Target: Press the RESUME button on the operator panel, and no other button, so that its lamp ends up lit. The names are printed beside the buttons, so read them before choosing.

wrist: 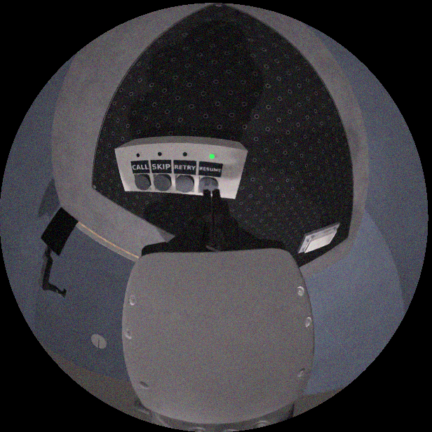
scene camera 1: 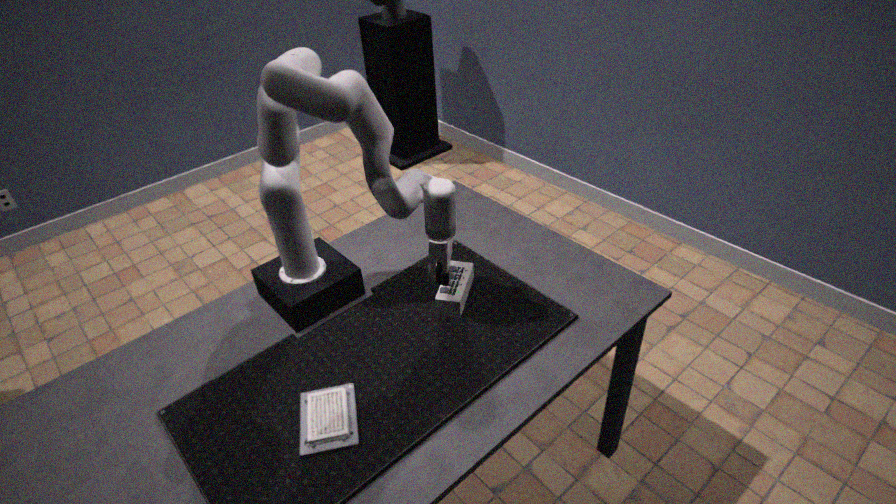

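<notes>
The operator panel (scene camera 1: 466, 289) (wrist: 231, 175) is a light box with four labelled buttons, standing on the dark mat. In the wrist view the CALL button (wrist: 143, 181), SKIP button (wrist: 162, 182), RETRY button (wrist: 185, 183) and RESUME button (wrist: 209, 183) stand left to right, each under its name. The lamp above RESUME (wrist: 212, 156) is lit green; the lamps above CALL (wrist: 138, 155), SKIP (wrist: 159, 154) and RETRY (wrist: 185, 154) are dark. My gripper (wrist: 210, 200) is shut and empty, its tips at the lower edge of the RESUME button; whether they touch it cannot be told.
The dark mat (scene camera 1: 388, 369) (wrist: 290, 150) lies on the grey table (scene camera 1: 538, 250). A light framed plate with printed lines (scene camera 1: 328, 414) (wrist: 320, 239) lies on the mat, well away from the panel. A black pedestal (scene camera 1: 401, 81) stands on the floor behind the table.
</notes>
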